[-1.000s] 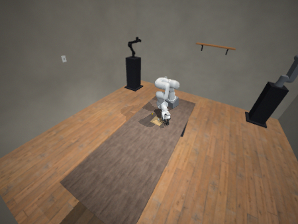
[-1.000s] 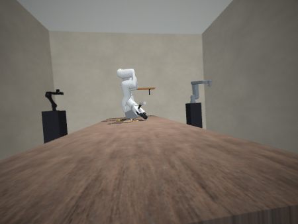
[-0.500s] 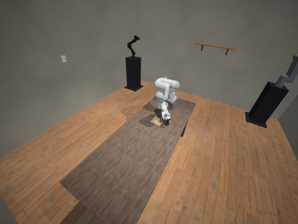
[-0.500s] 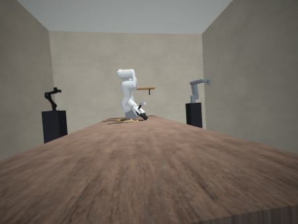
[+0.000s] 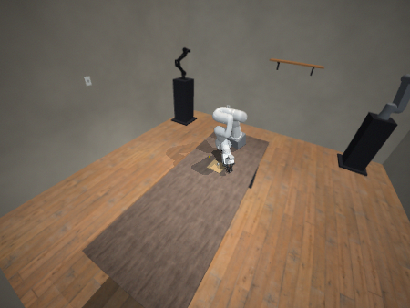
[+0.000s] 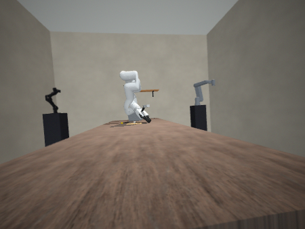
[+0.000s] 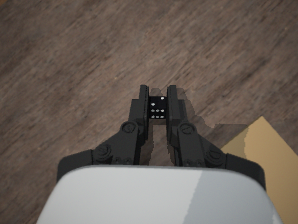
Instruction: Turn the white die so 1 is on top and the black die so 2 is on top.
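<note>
My hand is 130 mm to the left of the white die, 20 mm past it and 10 mm above it. From my hand the other things lie so: tan mat 130 mm to the right, 20 mm below; then small yellow die 260 mm to the right, 90 mm behind, 20 mm below; then black die 10 mm below.
</note>
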